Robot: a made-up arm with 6 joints.
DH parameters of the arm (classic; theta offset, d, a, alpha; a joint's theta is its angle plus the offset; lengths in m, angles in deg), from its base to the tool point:
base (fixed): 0 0.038 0 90
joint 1: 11.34 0 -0.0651 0
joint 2: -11.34 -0.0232 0.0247 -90
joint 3: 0 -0.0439 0.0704 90
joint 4: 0 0.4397 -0.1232 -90
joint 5: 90 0.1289 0.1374 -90
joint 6: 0 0.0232 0.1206 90
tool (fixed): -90 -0.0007 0 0
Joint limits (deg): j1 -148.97..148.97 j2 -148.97..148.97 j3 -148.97..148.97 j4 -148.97..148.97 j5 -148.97..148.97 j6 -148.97..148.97
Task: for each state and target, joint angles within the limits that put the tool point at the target. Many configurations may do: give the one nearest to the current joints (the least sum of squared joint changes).
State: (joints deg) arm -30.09 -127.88 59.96 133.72 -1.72 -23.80
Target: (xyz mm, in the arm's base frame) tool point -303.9 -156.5 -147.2
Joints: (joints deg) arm 6.89 -98.80 56.91 120.55 -13.57 -48.31
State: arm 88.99 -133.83 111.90 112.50 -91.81 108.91
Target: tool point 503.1 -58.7 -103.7
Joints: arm 112.41 -116.62 71.67 111.66 -106.58 100.11
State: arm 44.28 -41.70 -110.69 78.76 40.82 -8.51
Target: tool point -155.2 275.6 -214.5
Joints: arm 40.72 -44.04 -114.06 64.12 25.90 -11.52
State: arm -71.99 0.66 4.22 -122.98 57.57 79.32
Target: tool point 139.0 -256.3 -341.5
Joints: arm -79.70 -8.48 20.37 -136.81 72.21 71.48
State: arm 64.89 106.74 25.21 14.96 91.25 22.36
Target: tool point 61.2 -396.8 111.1
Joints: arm 67.96 112.02 25.53 27.03 59.67 28.14
